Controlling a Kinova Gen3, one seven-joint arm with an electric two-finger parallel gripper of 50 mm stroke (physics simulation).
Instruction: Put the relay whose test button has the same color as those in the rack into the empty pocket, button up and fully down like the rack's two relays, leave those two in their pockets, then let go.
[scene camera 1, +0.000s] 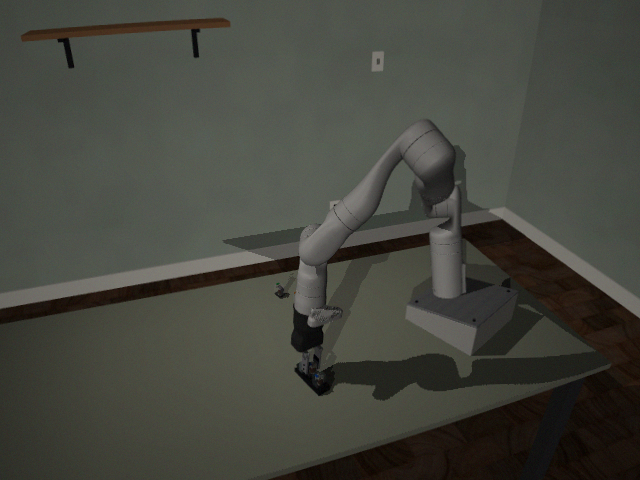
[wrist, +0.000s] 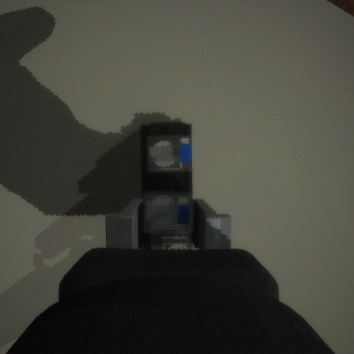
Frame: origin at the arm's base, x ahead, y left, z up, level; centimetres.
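Seen in the pictures: gripper, fingertip midpoint: (scene camera 1: 310, 368) (wrist: 167, 215); arm's base at its link origin: (scene camera 1: 448, 291).
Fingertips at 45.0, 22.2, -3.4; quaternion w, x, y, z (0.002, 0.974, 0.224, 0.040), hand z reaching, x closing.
Observation:
Offsets run from my fingertips to a thing's top centre, as dx, dy, dz. "pt": to the spot under its first point. Level surfaces: height alone.
The black rack {-0.2, +0.7, -1.2} (scene camera 1: 309, 381) (wrist: 167, 182) lies on the table below my gripper. A clear relay with a blue button {-1.6, +3.5, +1.3} (scene camera 1: 319, 379) (wrist: 164, 153) sits in its end pocket, upright. My gripper (scene camera 1: 312, 367) (wrist: 167, 215) is shut on a second blue-button relay {-0.2, +0.4, +2.7} (wrist: 162, 215), button up, in line with the rack and over its middle part. Whether this relay is fully down is hard to tell. Part of the rack's other relay {+1.4, -2.2, +1.3} (wrist: 178, 246) shows at the gripper body's edge; the rest is hidden. A relay with a green button {+4.8, -37.1, +0.9} (scene camera 1: 279, 289) stands apart on the table, further back.
The table {dz -3.5} (scene camera 1: 155, 387) carries the robot's base block (scene camera 1: 449, 315) at the right. A small orange spot {pt +0.0, -34.5, -0.8} (scene camera 1: 295, 292) shows beside the arm near the green-button relay, mostly hidden. A wall shelf (scene camera 1: 126, 28) hangs high at the back left.

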